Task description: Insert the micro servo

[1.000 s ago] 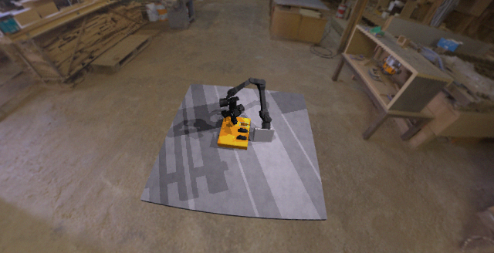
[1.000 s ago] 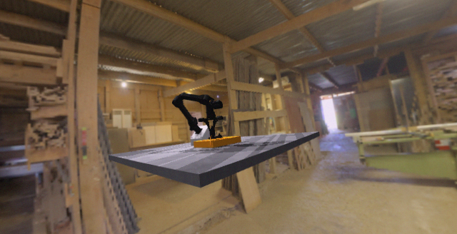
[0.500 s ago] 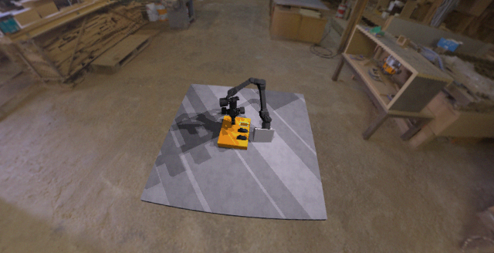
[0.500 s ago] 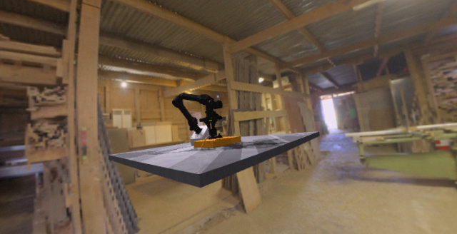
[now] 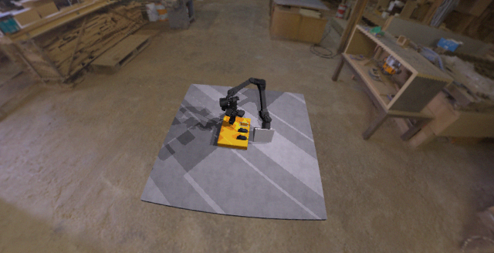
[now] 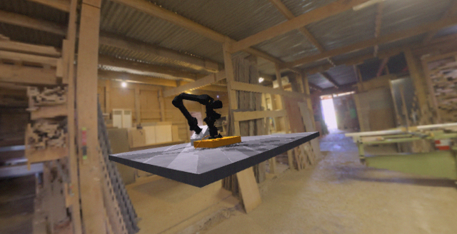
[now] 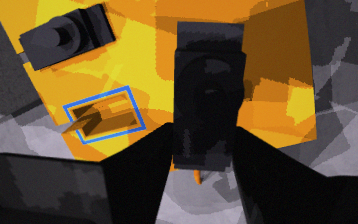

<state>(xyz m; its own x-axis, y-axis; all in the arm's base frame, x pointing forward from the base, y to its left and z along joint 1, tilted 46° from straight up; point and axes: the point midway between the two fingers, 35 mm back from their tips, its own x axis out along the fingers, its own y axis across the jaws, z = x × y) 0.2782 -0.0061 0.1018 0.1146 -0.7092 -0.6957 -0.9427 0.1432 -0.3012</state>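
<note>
The deck is 10 cm below my gripper tip, 7 cm to the left of it and 1 cm ahead of it.
</note>
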